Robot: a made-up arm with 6 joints.
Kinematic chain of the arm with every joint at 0, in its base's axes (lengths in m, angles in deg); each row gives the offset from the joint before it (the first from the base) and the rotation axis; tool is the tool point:
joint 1: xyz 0 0 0.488 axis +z
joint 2: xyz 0 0 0 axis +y
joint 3: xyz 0 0 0.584 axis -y
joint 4: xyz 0 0 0 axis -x
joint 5: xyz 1.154 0 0 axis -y
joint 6: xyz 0 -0.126 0 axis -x
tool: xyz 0 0 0
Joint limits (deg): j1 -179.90..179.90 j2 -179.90..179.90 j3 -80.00..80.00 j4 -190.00..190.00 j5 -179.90..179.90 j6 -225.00..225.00
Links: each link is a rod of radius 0.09 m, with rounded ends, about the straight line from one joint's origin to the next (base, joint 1, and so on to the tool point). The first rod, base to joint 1, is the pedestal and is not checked.
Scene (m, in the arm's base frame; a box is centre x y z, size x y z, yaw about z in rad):
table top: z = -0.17
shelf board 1: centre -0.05 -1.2 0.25 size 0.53 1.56 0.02 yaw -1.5
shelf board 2: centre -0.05 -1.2 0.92 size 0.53 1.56 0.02 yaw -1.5
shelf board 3: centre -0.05 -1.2 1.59 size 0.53 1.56 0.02 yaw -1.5
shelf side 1: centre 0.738 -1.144 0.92 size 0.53 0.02 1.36 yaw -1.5
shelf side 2: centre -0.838 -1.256 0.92 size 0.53 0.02 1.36 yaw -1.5
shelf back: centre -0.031 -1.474 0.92 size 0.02 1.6 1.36 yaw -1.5
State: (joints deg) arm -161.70 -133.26 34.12 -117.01 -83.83 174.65
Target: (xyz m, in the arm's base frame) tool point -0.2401 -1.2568 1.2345
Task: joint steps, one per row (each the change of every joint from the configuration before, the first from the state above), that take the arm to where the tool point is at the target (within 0.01 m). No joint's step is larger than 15 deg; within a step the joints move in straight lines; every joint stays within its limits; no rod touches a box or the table.
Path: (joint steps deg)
1: 6.50 13.38 -7.62 0.03 0.00 0.00
2: 6.49 13.38 -7.62 0.02 0.00 0.00
3: 6.50 13.38 -7.62 0.03 0.00 0.00
4: 6.50 13.38 -7.62 0.02 0.00 0.00
5: 6.49 13.38 -7.62 0.03 0.00 0.00
6: 6.50 13.38 -7.62 0.02 0.00 0.00
7: 6.50 13.38 -7.62 0.03 0.00 0.00
8: 3.11 13.18 11.62 -1.13 0.00 0.00
9: 3.12 13.18 11.63 -1.13 0.00 0.00
10: 3.12 13.18 11.62 -1.13 0.00 0.00
11: 3.12 13.18 11.62 -1.13 0.00 0.00

